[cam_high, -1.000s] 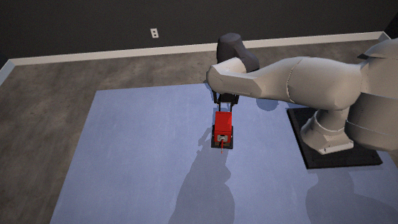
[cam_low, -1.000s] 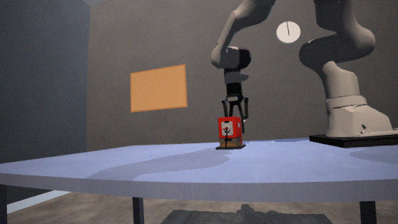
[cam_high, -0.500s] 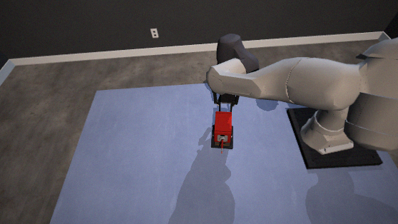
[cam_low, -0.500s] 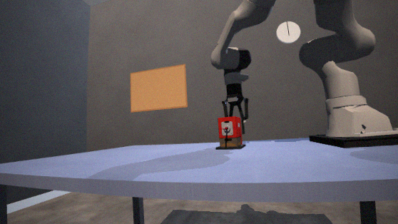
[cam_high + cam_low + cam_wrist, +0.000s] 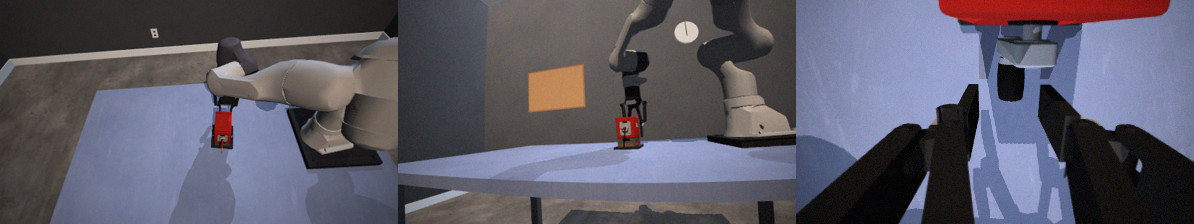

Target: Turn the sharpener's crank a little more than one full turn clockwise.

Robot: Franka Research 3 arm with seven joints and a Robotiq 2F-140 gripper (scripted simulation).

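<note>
Right now my hand is 30 mm above the crank, 20 mm to the right of it and 10 mm short of it.
</note>
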